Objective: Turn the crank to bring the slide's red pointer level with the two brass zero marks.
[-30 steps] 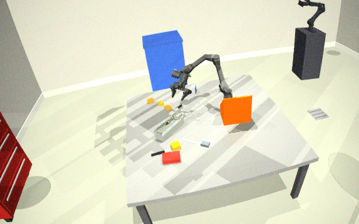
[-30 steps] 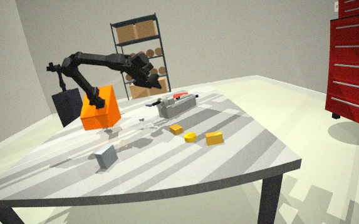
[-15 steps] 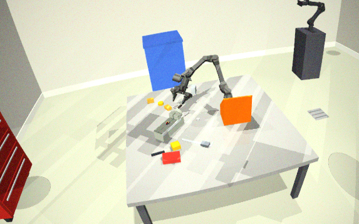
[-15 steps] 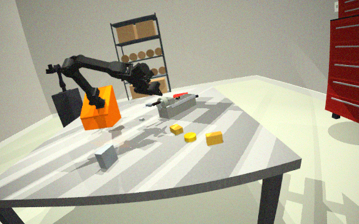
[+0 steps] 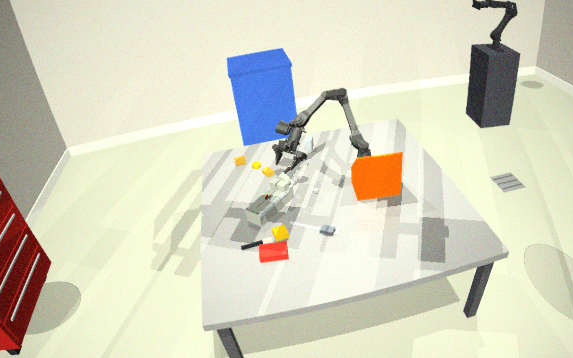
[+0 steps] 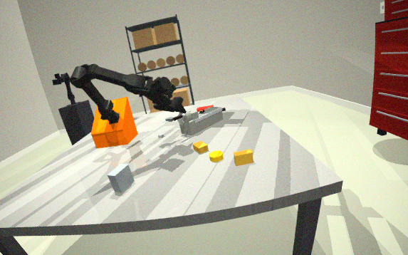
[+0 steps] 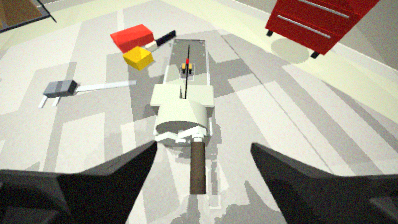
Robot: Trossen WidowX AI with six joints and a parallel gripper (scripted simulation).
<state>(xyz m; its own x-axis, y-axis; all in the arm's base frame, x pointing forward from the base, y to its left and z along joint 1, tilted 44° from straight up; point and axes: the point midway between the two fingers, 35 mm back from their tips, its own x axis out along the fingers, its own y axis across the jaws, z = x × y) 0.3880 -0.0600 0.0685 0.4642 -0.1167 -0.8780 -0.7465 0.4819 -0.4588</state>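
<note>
The dark brown crank handle is 1 cm behind my gripper tip, 1 cm to the right of it and 2 cm below it. From my gripper tip the other things lie so: yellow block 5 cm ahead, 34 cm to the left, 12 cm below; grey cube 17 cm behind, 38 cm to the right, 10 cm below; red pointer 10 cm ahead, 16 cm to the left, 5 cm below.
</note>
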